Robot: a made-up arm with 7 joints.
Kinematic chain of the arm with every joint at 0, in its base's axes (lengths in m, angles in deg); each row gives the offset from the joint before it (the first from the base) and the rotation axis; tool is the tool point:
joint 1: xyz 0 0 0.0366 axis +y
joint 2: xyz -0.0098 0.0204 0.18 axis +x
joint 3: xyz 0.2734 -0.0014 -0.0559 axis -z
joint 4: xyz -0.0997 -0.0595 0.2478 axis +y
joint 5: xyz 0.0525 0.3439 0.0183 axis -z
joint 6: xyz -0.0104 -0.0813 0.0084 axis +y
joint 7: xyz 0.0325 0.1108 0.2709 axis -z
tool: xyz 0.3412 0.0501 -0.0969
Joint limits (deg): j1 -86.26..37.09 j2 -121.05..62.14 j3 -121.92..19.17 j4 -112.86..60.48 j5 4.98..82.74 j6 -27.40..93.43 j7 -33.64..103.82
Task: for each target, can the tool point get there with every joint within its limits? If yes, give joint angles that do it. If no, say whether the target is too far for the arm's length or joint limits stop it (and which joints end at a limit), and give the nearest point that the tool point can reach.
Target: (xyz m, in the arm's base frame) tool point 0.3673 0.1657 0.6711
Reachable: yes | joints 14.60 -26.80 -51.64 -70.25 65.41 9.10 -5.97
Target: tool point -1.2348 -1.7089 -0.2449
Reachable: no: too far | nearest point -0.5715 -0.6357 0.0674 | short by 1.300 m
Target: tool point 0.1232 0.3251 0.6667
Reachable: yes | joints -5.28 -15.96 -80.55 -74.68 37.49 52.61 4.25
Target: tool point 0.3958 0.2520 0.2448
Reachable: yes | joints 20.84 -74.35 -41.58 -87.77 50.16 49.03 54.53
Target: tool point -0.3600 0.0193 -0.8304
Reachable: no: joint limits stop it (at a limit: joint 2, joint 3, joint 5, joint 6, joint 7) | nearest point -0.2350 0.1331 -0.5292 | short by 0.345 m
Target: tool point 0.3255 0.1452 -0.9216
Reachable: no: joint limits stop it (at a limit: joint 1, joint 2, joint 3, joint 5, joint 6, joint 7) | nearest point 0.2840 0.1543 -0.6726 | short by 0.253 m
